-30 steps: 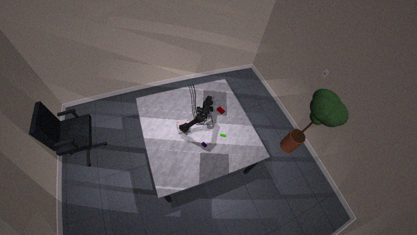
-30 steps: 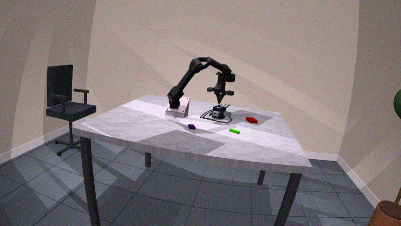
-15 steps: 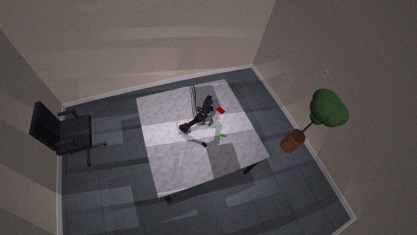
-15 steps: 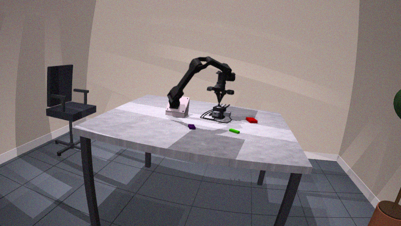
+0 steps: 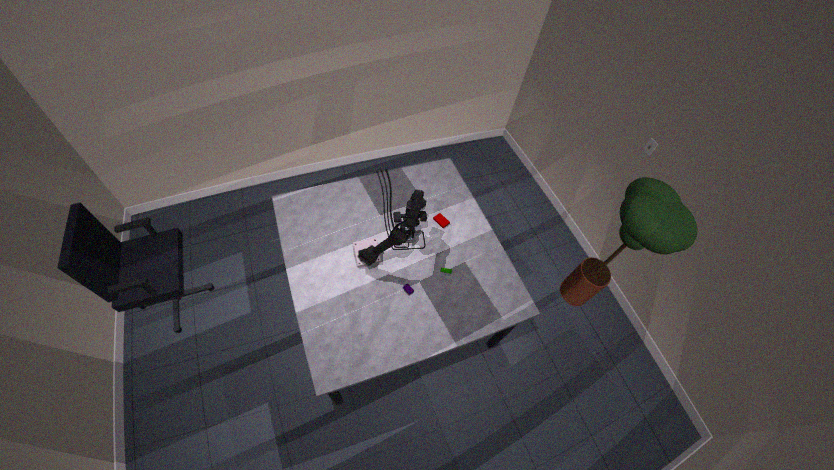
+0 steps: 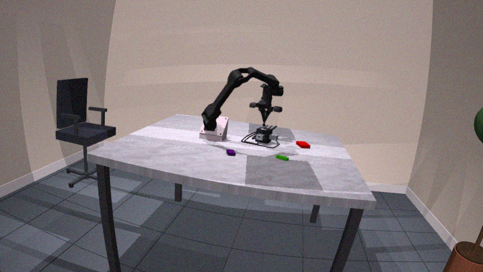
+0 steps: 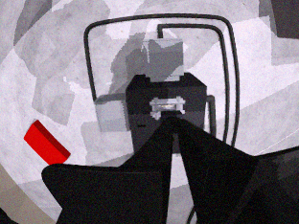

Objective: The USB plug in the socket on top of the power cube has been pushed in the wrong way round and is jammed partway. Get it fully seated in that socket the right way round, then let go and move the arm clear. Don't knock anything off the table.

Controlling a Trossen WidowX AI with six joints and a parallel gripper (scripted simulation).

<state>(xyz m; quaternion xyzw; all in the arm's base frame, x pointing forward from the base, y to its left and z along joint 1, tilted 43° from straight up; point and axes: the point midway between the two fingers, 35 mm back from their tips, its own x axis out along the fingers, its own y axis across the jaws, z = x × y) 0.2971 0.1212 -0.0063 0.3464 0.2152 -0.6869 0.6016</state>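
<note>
Now: gripper tip 50 mm above the USB socket and 10 mm to the right of it. Round my gripper tip: green block: 290 mm to the right, 140 mm ahead, 120 mm below; then red block: 250 mm ahead, 110 mm below, 50 mm to the left; then grey USB plug: 20 mm below.
</note>
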